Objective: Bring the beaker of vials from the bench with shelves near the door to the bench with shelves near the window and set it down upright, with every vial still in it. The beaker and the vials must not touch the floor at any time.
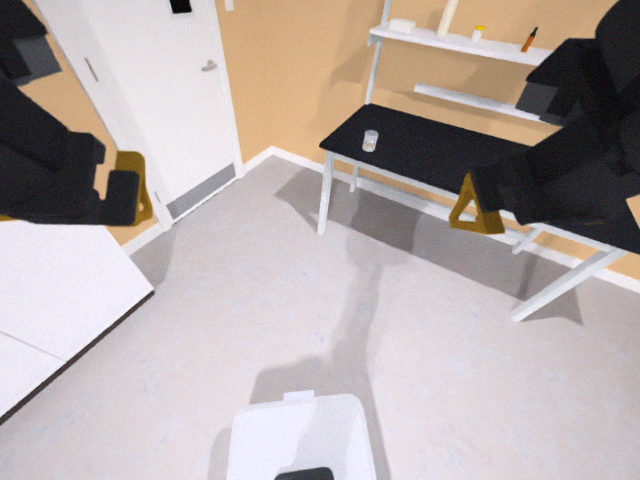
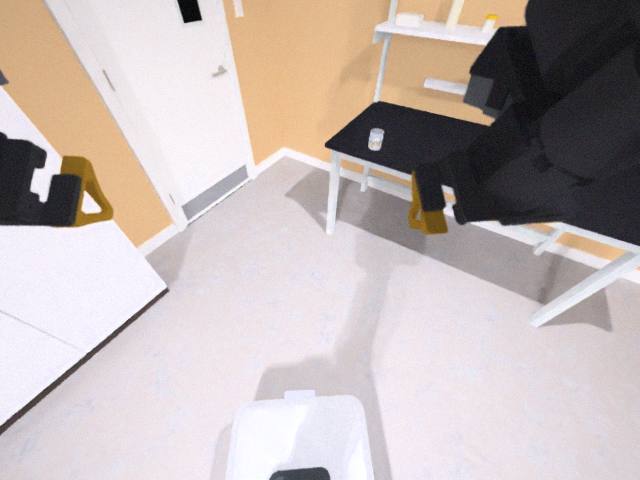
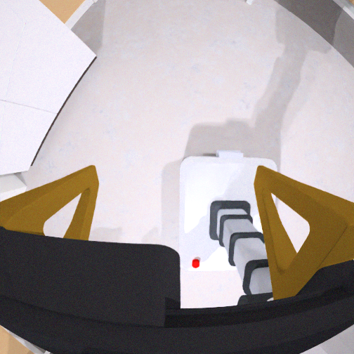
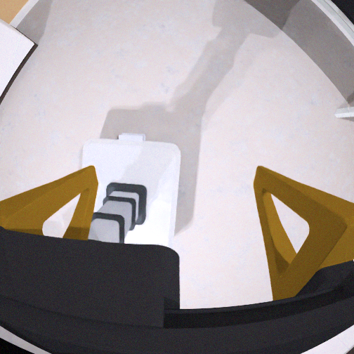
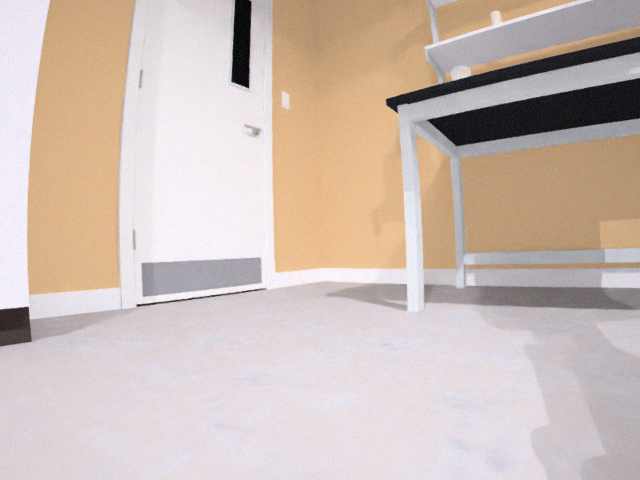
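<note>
A clear glass beaker (image 1: 369, 141) (image 2: 375, 139) with small orange-brown contents low inside stands upright near the left end of the black-topped bench (image 1: 439, 147) (image 2: 413, 124) (image 5: 496, 74) with shelves, near the door; single vials are too small to tell apart. My left gripper (image 3: 176, 173) is open and empty, in the air over the floor, far from the beaker. My right gripper (image 4: 175, 174) is open and empty too, in front of the bench and well short of the beaker. The bench near the window does not show.
The white door (image 1: 149, 98) (image 2: 160, 87) (image 5: 206, 170) is left of the bench. A white cabinet (image 1: 67, 299) (image 2: 77, 289) (image 3: 35, 75) stands at the left. A shelf (image 1: 454, 45) (image 2: 439, 32) above the bench holds small items. My white base (image 1: 299, 434) (image 2: 305, 434) is at the bottom.
</note>
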